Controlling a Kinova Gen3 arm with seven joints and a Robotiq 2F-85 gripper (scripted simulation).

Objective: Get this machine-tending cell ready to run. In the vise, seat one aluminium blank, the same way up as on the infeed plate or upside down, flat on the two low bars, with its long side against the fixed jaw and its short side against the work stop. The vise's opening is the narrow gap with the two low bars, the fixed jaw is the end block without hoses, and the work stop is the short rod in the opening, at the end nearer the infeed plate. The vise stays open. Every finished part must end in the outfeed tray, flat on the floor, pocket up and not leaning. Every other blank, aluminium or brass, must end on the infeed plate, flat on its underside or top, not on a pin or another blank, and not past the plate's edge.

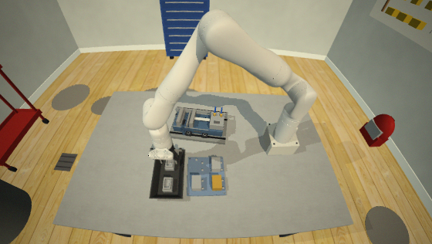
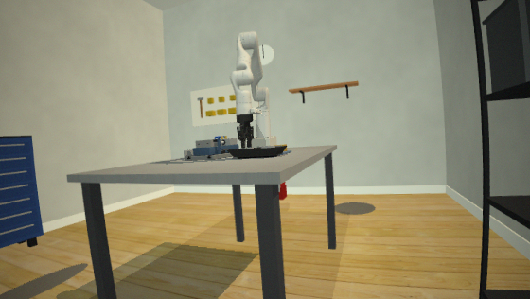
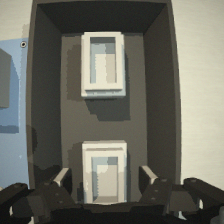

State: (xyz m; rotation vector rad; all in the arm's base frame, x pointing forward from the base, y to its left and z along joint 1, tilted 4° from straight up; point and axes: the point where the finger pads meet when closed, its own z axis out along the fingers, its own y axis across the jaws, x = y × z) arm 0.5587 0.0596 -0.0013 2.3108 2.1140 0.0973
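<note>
Now: the brass blank 20 cm behind my hand, 12 cm to the left of it and 3 cm below it. Also, from my hand: hose block (25 cm behind, 20 cm to the right, 2 cm above); then vise (16 cm behind, 22 cm to the right, 1 cm below).
</note>
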